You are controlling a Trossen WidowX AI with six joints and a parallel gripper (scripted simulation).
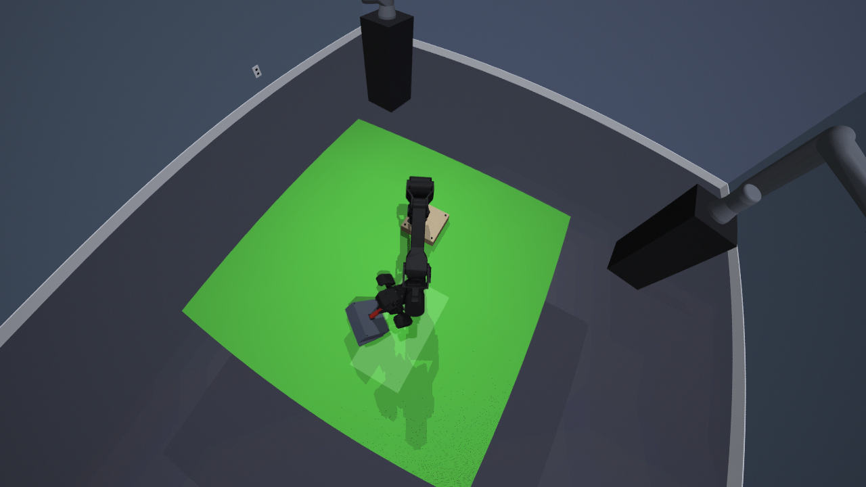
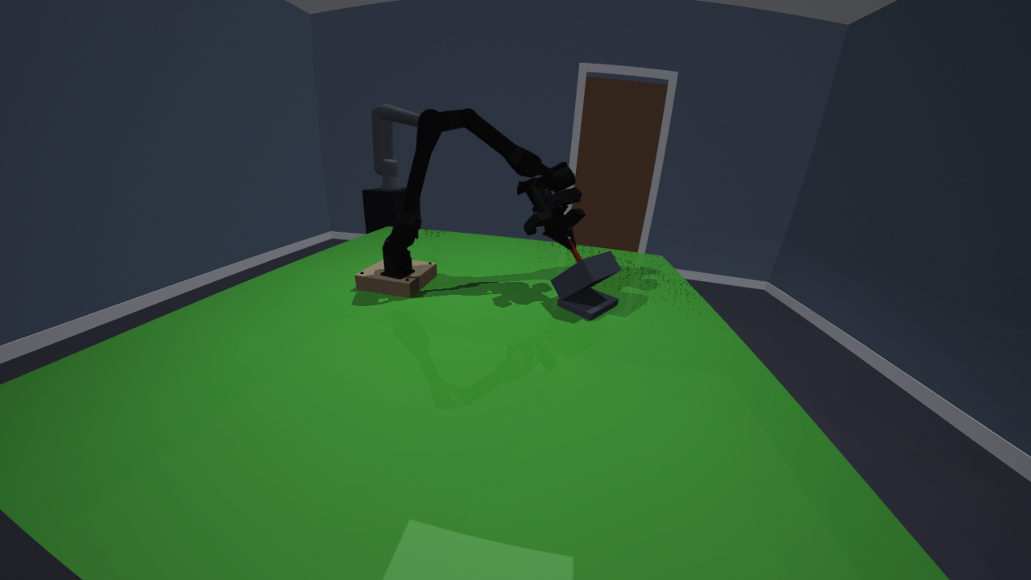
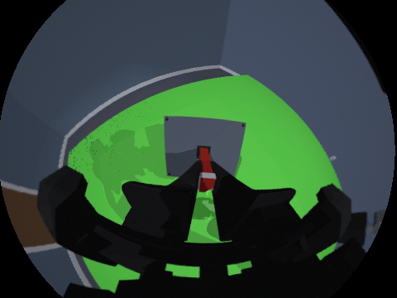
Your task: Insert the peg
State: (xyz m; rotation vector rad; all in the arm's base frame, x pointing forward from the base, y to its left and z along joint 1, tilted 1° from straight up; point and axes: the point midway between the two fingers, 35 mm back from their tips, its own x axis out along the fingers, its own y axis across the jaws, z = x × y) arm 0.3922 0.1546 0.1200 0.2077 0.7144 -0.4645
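The grey sloped panel is 4 cm ahead of my gripper tip, 2 cm to the right of it and 5 cm below it. The rest, counted from my gripper tip: red peg: 1 cm behind, 1 cm above.
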